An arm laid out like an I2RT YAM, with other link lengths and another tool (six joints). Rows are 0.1 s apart.
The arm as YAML. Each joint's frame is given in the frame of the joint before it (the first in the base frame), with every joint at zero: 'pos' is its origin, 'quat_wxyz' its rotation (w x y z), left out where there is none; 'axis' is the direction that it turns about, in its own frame. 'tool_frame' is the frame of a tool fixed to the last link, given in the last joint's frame.
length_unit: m
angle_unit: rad
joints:
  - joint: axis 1
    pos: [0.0, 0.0, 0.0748]
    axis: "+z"
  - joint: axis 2
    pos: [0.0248, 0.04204, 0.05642]
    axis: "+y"
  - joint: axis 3
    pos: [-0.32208, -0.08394, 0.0]
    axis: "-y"
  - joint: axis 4
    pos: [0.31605, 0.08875, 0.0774]
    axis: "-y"
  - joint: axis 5
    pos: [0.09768, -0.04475, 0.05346]
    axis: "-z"
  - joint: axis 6
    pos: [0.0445, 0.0, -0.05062]
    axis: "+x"
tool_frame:
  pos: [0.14, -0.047, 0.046]
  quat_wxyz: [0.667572, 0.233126, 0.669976, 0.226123]
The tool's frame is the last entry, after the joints.
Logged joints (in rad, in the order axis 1, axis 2, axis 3, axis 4, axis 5, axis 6), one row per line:
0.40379 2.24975 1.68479 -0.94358 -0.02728 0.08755
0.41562 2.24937 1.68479 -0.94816 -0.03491 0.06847
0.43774 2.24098 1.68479 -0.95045 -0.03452 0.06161
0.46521 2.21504 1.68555 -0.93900 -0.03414 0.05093
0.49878 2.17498 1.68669 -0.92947 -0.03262 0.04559
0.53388 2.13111 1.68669 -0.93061 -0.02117 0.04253
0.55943 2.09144 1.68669 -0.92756 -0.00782 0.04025
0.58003 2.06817 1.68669 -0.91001 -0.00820 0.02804
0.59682 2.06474 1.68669 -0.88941 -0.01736 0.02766
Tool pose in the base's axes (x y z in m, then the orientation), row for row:
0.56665 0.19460 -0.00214 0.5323 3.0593 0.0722
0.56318 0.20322 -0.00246 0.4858 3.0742 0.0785
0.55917 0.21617 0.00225 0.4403 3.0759 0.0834
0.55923 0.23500 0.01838 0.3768 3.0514 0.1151
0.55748 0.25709 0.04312 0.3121 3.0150 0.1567
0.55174 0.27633 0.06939 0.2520 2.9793 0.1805
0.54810 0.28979 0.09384 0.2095 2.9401 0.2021
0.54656 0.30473 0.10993 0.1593 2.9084 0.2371
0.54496 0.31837 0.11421 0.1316 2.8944 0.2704
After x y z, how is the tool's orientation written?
As a rotation vector, in radians.
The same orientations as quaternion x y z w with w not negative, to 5 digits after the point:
0.17135 0.98478 0.02324 0.01774
0.15602 0.98733 0.02521 0.01413
0.14163 0.98942 0.02683 0.01661
0.12240 0.99125 0.03739 0.03243
0.10268 0.99195 0.05156 0.05319
0.08390 0.99197 0.06010 0.07304
0.07060 0.99078 0.06811 0.09342
0.05418 0.98924 0.08065 0.10938
0.04492 0.98798 0.09230 0.11555

